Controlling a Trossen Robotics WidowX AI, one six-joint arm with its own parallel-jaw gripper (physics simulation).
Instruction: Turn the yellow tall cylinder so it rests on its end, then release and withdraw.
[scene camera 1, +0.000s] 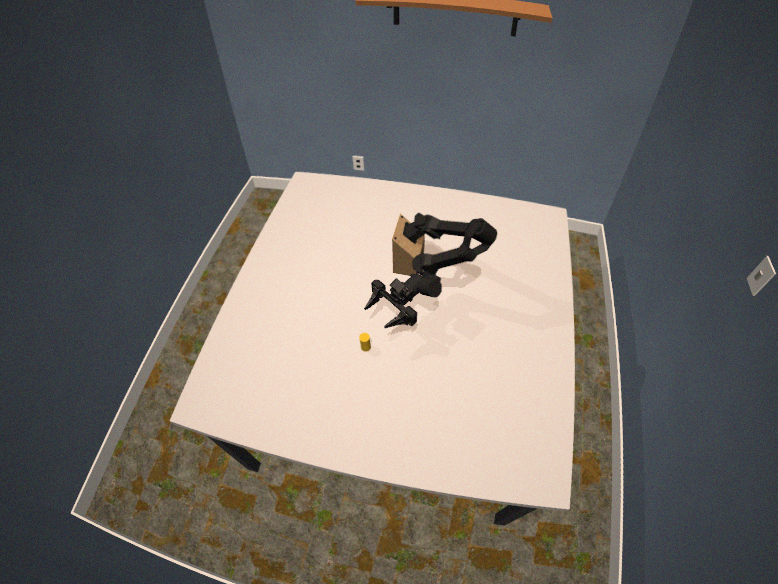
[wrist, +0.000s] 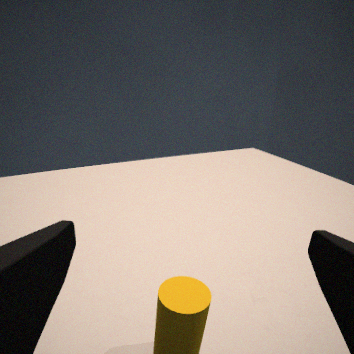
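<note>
The yellow cylinder (scene camera 1: 365, 342) (wrist: 181, 320) stands upright on its end on the white table (scene camera 1: 301, 389) (wrist: 240, 215). Its round top face shows in both views; its lower end is cut off in the wrist view. My gripper (scene camera 1: 375, 317) (wrist: 195, 238) is open and empty, with its two fingers wide apart. In the scene view it is behind the cylinder, toward the arm's base, with a gap between the fingertips and the cylinder. In the wrist view the cylinder shows low between the two fingers.
A brown wooden block with a slanted face (scene camera 1: 407, 254) stands on the table behind the gripper, close to the arm (scene camera 1: 465, 242). Shadows of the arm fall on the table to the right. A wooden shelf (scene camera 1: 458, 7) is on the back wall, well above the table.
</note>
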